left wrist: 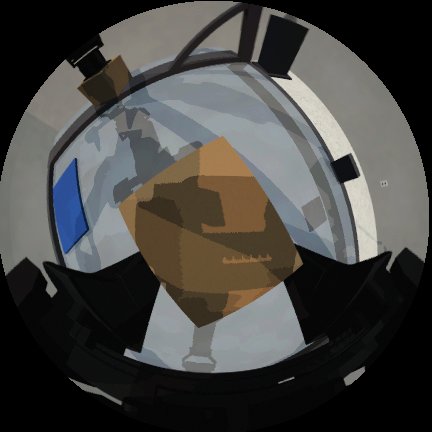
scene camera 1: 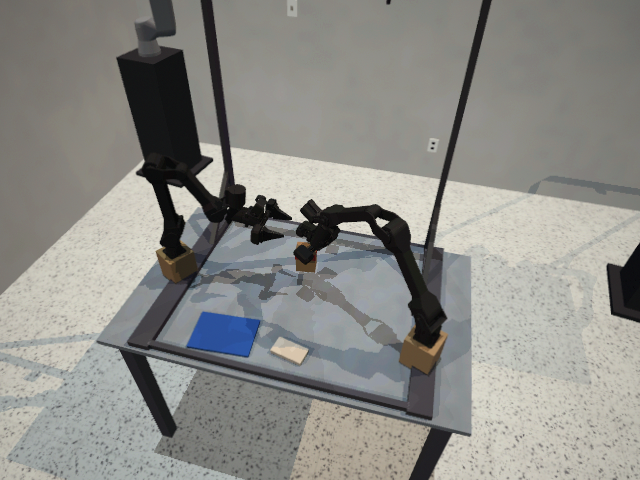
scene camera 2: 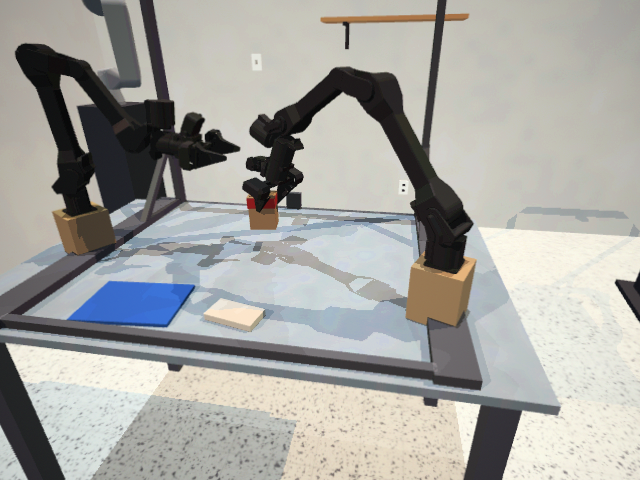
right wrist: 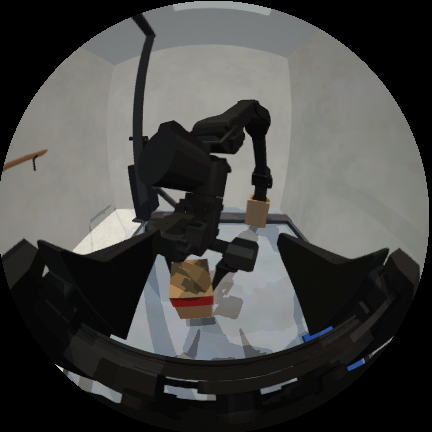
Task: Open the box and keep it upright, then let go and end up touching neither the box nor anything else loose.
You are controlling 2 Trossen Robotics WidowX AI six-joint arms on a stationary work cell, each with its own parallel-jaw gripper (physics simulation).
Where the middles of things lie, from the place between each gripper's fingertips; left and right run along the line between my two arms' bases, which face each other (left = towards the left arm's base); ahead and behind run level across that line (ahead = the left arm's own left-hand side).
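Position of my right gripper: 280 mm short of the cream block (scene camera 2: 237,315), 140 mm to the right of it and 260 mm above it. The flat blue mat (scene camera 2: 117,303) is 310 mm ahead of my right hand, 100 mm to the right of it and 270 mm below it.
My left hand is 80 mm to the right of the cream block, 330 mm short of it and 110 mm above it. From my left hand, the flat blue mat is 150 mm to the right, 360 mm ahead and 110 mm below.
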